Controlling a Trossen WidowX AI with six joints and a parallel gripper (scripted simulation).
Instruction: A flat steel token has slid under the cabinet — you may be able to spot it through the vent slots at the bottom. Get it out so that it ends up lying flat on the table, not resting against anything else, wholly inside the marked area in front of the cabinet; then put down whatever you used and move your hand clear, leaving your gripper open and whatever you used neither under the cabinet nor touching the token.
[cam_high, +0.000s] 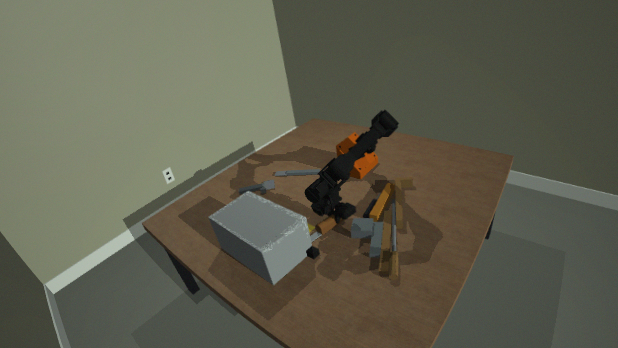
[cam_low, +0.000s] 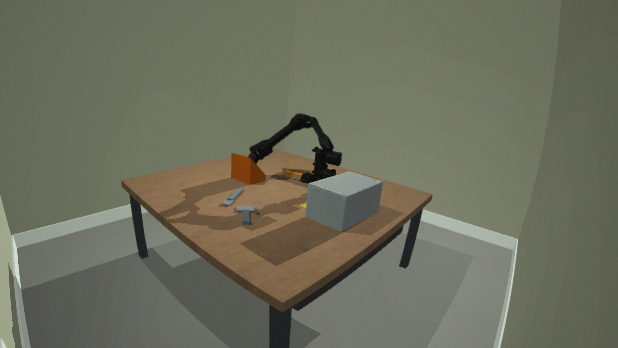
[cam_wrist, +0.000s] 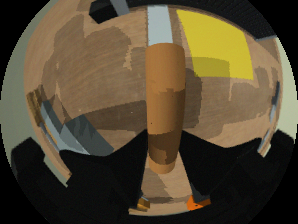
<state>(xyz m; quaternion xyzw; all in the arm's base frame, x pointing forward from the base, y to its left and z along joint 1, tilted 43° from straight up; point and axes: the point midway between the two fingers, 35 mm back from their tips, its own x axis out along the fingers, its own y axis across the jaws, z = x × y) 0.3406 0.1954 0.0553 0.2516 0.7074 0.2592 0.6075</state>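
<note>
My gripper tip is 12 cm to the right of the grey block, 2 cm past it and 1 cm below it. The rest, counted from my gripper tip: wooden stick (21 cm to the left, 3 cm behind); then orange bar (19 cm behind, 8 cm to the left, 1 cm above); then grey t-piece (46 cm to the right, 3 cm ahead).
</note>
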